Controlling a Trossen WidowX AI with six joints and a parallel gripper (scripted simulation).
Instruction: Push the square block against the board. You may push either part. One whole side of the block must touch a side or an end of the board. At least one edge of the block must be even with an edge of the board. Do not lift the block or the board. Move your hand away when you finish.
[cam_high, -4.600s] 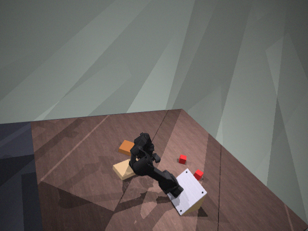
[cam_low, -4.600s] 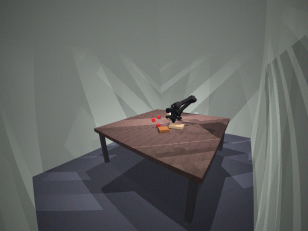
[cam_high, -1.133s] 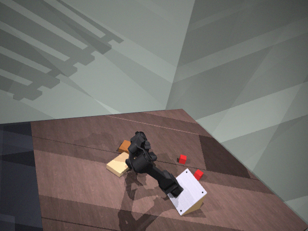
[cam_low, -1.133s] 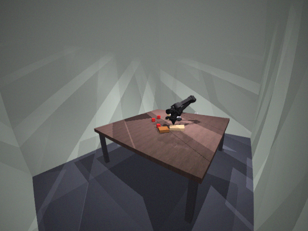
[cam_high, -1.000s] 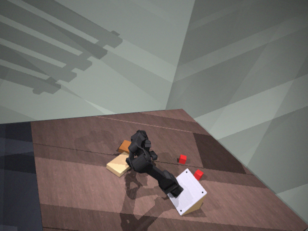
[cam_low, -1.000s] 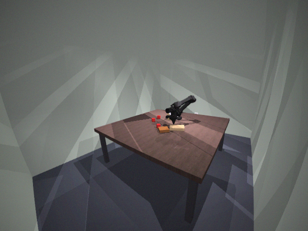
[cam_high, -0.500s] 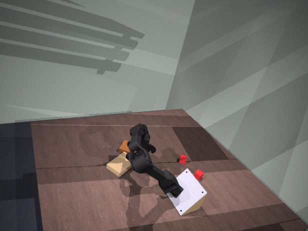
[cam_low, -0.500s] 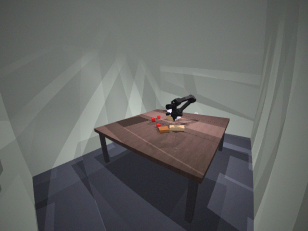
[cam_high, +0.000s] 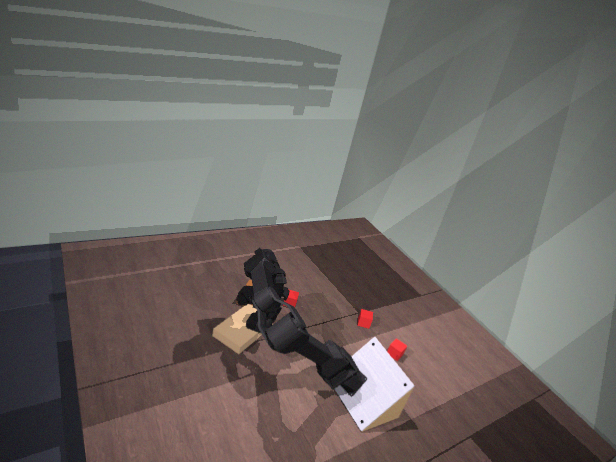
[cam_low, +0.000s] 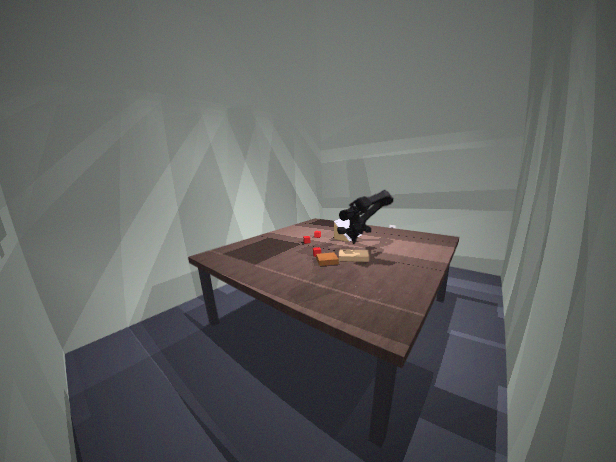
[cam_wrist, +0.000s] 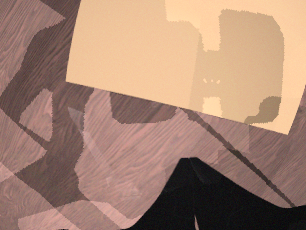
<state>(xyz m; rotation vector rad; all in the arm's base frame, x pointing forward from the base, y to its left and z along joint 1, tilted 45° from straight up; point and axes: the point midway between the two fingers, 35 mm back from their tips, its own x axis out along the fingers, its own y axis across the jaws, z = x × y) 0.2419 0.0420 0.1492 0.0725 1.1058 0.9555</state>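
My gripper tip is now 70 mm short of the pale board, 40 mm above it and 30 mm to the right of it. Round my gripper tip: square block (180 mm ahead, 80 mm to the right, 40 mm below).
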